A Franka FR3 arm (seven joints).
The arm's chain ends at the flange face. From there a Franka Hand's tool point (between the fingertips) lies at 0.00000 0.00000 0.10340 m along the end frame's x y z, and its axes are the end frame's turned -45 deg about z.
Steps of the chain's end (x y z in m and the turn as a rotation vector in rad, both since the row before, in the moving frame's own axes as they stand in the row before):
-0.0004, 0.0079, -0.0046, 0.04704, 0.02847, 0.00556
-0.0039, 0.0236, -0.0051, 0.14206, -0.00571, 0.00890
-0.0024, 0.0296, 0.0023, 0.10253, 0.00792, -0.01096
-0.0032, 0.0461, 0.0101, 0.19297, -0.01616, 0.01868
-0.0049, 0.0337, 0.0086, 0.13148, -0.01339, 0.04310
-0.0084, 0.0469, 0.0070, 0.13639, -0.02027, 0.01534
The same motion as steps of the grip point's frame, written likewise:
-0.0003, 0.0040, -0.0048, 0.01313, 0.05339, 0.00556
-0.0095, 0.0032, -0.0061, 0.10449, 0.09641, 0.00890
-0.0146, 0.0123, 0.0018, 0.06690, 0.07810, -0.01096
-0.0219, 0.0153, 0.0082, 0.14788, 0.12502, 0.01868
-0.0185, 0.0100, 0.0077, 0.10244, 0.08350, 0.04310
-0.0306, 0.0159, 0.0060, 0.11078, 0.08211, 0.01534

